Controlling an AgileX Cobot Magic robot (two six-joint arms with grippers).
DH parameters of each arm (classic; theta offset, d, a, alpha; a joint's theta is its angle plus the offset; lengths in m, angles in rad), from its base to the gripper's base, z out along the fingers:
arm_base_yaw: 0 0.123 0 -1.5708
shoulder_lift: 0.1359 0 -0.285 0
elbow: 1.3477 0 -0.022 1.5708
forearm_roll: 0 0.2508 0 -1.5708
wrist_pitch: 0 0 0.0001 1.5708
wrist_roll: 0 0.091 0 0
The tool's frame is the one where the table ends.
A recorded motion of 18 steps. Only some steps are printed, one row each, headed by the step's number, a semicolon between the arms.
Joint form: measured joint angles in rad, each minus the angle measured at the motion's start. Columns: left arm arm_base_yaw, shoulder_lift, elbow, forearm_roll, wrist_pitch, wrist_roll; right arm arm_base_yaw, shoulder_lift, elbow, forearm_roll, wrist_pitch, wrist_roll.
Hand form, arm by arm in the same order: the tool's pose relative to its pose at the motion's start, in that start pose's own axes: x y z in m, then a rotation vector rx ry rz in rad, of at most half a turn. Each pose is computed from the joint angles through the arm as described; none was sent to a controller.
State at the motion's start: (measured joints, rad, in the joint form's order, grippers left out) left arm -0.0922 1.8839 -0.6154 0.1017 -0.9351 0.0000; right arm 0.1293 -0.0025 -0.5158 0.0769 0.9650 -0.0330
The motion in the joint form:
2: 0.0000 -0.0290 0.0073 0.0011 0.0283 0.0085; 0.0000 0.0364 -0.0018 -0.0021 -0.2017 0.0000
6: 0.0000 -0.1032 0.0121 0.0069 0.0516 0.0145; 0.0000 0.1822 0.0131 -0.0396 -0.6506 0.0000
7: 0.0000 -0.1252 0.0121 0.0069 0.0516 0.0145; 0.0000 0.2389 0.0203 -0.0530 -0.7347 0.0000
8: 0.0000 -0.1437 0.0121 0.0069 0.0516 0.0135; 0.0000 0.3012 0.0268 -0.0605 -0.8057 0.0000
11: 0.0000 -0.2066 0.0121 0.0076 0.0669 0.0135; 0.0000 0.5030 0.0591 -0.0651 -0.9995 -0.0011
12: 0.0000 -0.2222 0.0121 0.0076 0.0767 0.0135; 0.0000 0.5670 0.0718 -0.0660 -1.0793 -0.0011
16: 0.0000 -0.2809 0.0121 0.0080 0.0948 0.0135; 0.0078 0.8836 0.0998 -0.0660 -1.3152 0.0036
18: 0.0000 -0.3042 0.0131 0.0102 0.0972 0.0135; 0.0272 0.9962 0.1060 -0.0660 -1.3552 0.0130
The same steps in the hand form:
2: -0.0046 0.0000 -0.0041 -0.0004 0.0067 0.0109; -0.0208 -0.0011 0.0041 0.0088 -0.1670 0.0006
6: -0.0239 0.0002 -0.0127 -0.0007 -0.0390 0.0263; -0.0630 -0.0055 0.0238 0.0477 -0.4542 -0.0252
7: -0.0305 0.0004 -0.0152 -0.0023 -0.0609 0.0281; -0.0698 -0.0067 0.0345 0.0564 -0.4740 -0.0365
8: -0.0360 0.0006 -0.0175 -0.0036 -0.0793 0.0286; -0.0752 -0.0077 0.0471 0.0609 -0.4760 -0.0428
11: -0.0531 0.0009 -0.0259 -0.0076 -0.1265 0.0342; -0.0801 -0.0108 0.0922 0.0651 -0.4355 -0.0463
12: -0.0567 0.0011 -0.0280 -0.0088 -0.1322 0.0355; -0.0804 -0.0117 0.1060 0.0661 -0.4386 -0.0472
16: -0.0716 0.0013 -0.0369 -0.0129 -0.1724 0.0404; -0.0662 -0.0149 0.1733 0.0600 -0.3300 -0.0410
18: -0.0775 0.0012 -0.0408 -0.0130 -0.1922 0.0438; -0.0536 -0.0126 0.1968 0.0403 -0.2513 -0.0344

